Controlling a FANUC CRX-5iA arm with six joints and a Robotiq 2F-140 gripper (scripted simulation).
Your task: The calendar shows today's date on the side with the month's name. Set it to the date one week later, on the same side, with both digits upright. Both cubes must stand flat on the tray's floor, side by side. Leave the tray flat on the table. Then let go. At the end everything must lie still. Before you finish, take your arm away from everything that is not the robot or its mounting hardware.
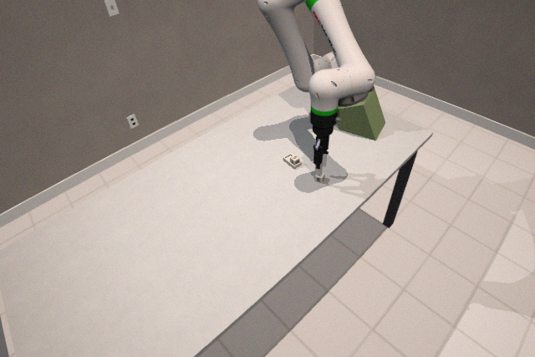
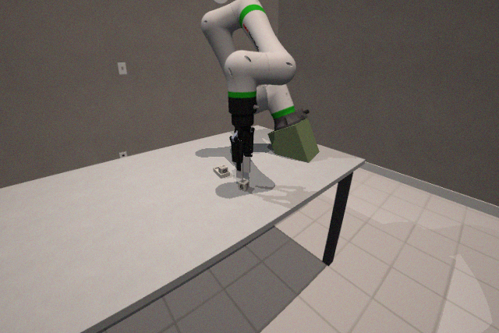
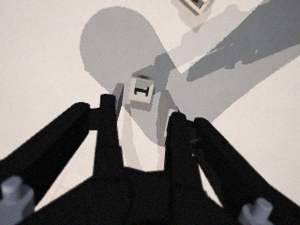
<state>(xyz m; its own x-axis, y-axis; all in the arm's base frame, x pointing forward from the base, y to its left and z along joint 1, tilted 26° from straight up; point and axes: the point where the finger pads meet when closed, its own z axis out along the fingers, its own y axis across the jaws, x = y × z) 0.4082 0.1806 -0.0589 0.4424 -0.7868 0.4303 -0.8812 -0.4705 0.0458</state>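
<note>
Now: hand 80 mm above the white calendar cube.
</note>
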